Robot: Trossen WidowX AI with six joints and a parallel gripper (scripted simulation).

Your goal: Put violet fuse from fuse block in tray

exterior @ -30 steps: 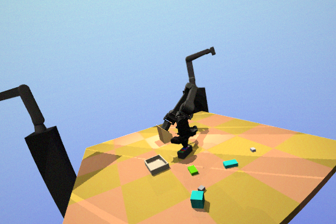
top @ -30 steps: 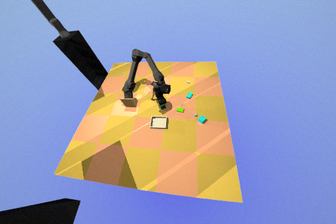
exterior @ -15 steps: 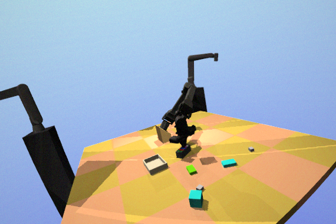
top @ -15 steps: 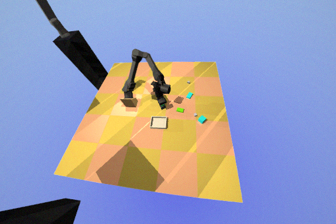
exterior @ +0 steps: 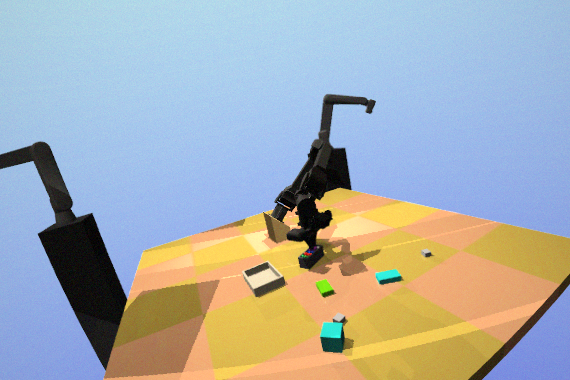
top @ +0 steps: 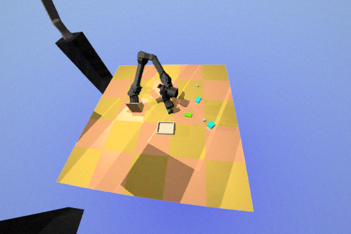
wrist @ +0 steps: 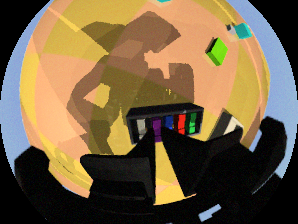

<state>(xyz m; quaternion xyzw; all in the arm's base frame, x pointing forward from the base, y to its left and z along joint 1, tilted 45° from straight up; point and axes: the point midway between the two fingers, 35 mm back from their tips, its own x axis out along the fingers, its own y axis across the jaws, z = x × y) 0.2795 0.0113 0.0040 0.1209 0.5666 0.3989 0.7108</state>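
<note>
The pale tray is 200 mm to the right of my gripper tip and 40 mm below it. Round my gripper tip: violet fuse: 10 mm below; then green flat block: 180 mm ahead, 80 mm to the right, 40 mm below; then cyan flat block: 260 mm ahead, 90 mm to the left, 40 mm below.
</note>
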